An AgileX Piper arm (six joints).
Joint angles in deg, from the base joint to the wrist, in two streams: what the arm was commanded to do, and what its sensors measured. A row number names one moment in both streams.
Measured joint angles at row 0: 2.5, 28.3, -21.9, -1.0, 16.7, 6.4
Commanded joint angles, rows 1 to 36: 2.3, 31.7, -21.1, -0.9, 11.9, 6.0; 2.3, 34.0, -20.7, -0.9, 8.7, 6.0; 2.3, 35.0, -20.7, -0.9, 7.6, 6.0; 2.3, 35.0, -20.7, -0.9, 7.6, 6.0; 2.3, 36.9, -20.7, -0.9, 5.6, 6.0; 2.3, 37.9, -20.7, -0.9, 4.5, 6.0; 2.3, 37.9, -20.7, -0.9, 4.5, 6.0; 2.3, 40.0, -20.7, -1.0, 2.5, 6.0; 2.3, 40.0, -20.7, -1.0, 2.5, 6.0; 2.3, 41.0, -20.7, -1.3, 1.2, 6.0; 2.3, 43.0, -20.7, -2.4, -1.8, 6.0; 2.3, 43.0, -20.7, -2.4, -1.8, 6.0; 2.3, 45.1, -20.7, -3.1, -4.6, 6.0; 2.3, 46.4, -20.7, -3.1, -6.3, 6.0; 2.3, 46.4, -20.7, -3.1, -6.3, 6.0; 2.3, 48.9, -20.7, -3.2, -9.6, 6.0; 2.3, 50.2, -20.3, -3.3, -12.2, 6.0; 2.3, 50.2, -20.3, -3.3, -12.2, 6.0; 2.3, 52.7, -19.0, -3.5, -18.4, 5.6; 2.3, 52.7, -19.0, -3.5, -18.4, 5.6; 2.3, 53.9, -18.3, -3.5, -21.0, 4.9; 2.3, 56.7, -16.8, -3.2, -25.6, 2.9; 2.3, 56.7, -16.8, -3.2, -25.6, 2.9; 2.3, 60.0, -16.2, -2.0, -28.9, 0.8; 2.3, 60.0, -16.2, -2.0, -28.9, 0.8; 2.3, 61.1, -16.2, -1.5, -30.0, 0.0; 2.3, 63.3, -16.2, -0.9, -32.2, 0.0; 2.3, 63.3, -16.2, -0.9, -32.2, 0.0; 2.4, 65.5, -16.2, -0.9, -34.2, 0.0; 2.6, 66.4, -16.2, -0.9, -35.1, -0.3; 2.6, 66.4, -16.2, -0.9, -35.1, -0.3; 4.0, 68.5, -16.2, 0.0, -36.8, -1.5; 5.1, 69.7, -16.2, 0.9, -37.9, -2.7; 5.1, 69.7, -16.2, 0.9, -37.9, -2.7; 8.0, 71.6, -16.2, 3.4, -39.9, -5.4; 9.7, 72.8, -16.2, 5.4, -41.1, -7.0
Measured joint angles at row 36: 6.6, 70.8, -16.4, 2.0, -37.1, -2.7
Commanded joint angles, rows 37 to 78: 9.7, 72.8, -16.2, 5.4, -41.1, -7.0; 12.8, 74.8, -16.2, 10.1, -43.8, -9.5; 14.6, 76.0, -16.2, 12.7, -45.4, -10.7; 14.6, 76.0, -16.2, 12.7, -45.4, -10.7; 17.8, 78.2, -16.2, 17.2, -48.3, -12.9; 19.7, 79.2, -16.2, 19.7, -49.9, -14.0; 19.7, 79.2, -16.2, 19.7, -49.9, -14.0; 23.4, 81.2, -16.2, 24.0, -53.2, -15.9; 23.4, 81.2, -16.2, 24.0, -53.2, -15.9; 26.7, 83.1, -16.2, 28.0, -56.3, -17.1; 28.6, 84.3, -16.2, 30.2, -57.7, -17.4; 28.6, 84.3, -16.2, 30.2, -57.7, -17.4; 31.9, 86.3, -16.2, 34.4, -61.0, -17.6; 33.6, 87.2, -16.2, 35.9, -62.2, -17.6; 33.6, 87.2, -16.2, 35.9, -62.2, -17.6; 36.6, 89.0, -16.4, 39.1, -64.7, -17.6; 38.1, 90.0, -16.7, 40.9, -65.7, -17.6; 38.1, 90.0, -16.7, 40.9, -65.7, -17.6; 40.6, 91.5, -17.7, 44.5, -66.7, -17.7; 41.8, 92.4, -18.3, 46.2, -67.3, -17.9; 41.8, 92.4, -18.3, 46.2, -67.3, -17.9; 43.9, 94.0, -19.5, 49.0, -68.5, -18.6; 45.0, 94.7, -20.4, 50.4, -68.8, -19.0; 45.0, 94.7, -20.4, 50.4, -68.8, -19.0; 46.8, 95.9, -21.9, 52.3, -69.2, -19.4; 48.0, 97.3, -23.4, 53.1, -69.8, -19.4; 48.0, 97.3, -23.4, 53.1, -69.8, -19.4; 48.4, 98.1, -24.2, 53.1, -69.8, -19.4; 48.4, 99.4, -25.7, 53.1, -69.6, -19.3; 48.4, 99.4, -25.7, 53.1, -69.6, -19.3; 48.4, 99.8, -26.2, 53.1, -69.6, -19.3; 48.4, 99.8, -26.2, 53.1, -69.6, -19.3; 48.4, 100.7, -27.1, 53.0, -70.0, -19.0; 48.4, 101.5, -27.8, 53.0, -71.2, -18.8; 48.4, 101.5, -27.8, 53.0, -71.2, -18.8; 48.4, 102.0, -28.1, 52.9, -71.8, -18.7; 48.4, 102.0, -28.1, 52.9, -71.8, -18.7; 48.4, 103.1, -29.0, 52.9, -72.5, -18.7; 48.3, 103.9, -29.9, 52.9, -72.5, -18.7; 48.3, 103.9, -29.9, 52.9, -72.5, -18.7; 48.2, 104.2, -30.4, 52.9, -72.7, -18.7; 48.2, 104.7, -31.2, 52.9, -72.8, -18.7
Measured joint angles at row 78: 48.2, 104.2, -29.8, 53.0, -69.3, -18.7
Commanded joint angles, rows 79 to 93: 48.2, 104.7, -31.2, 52.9, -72.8, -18.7; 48.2, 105.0, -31.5, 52.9, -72.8, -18.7; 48.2, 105.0, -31.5, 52.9, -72.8, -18.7; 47.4, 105.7, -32.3, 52.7, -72.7, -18.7; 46.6, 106.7, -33.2, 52.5, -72.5, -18.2; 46.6, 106.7, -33.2, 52.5, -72.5, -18.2; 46.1, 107.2, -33.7, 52.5, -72.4, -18.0; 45.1, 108.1, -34.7, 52.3, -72.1, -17.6; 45.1, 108.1, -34.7, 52.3, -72.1, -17.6; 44.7, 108.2, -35.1, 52.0, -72.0, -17.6; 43.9, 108.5, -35.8, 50.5, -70.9, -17.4; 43.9, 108.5, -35.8, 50.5, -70.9, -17.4; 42.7, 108.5, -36.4, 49.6, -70.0, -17.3; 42.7, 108.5, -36.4, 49.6, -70.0, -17.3; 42.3, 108.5, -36.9, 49.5, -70.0, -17.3
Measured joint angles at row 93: 43.5, 108.6, -35.6, 50.9, -69.5, -17.6
